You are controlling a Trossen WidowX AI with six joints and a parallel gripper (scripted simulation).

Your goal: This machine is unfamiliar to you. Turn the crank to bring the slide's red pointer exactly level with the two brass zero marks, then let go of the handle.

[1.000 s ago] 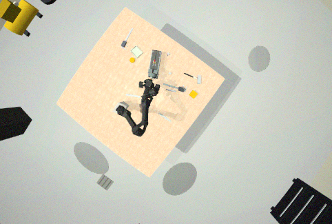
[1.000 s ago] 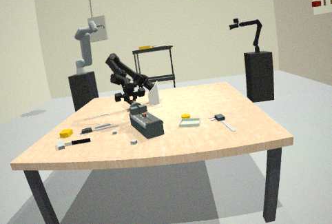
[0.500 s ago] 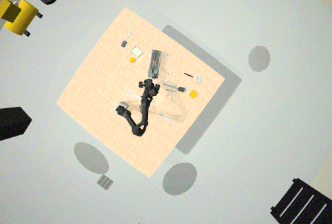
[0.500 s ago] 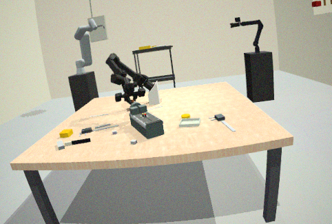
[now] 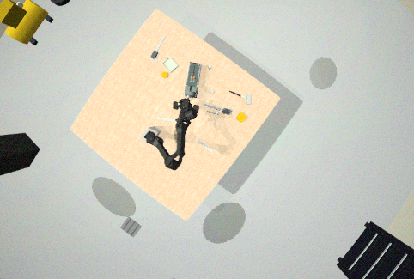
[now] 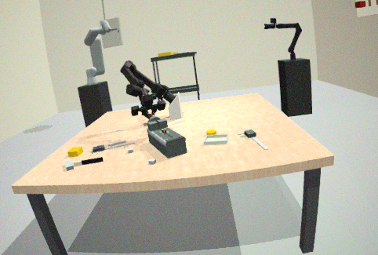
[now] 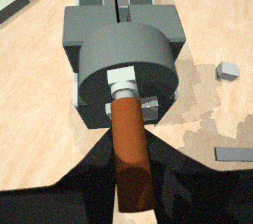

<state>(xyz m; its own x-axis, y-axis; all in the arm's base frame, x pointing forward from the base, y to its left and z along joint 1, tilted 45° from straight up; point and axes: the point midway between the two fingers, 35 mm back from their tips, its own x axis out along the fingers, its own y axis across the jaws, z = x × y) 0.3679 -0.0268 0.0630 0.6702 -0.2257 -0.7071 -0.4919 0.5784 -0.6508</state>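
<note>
My gripper tip is now 10 mm below the crank. From my gripper tip the other things lie so: red pointer: 160 mm ahead, 90 mm to the left, 10 mm below; then brown crank handle: 10 mm behind, 10 mm to the right, 30 mm above; then yellow disc: 30 mm ahead, 290 mm to the left, 80 mm below.
</note>
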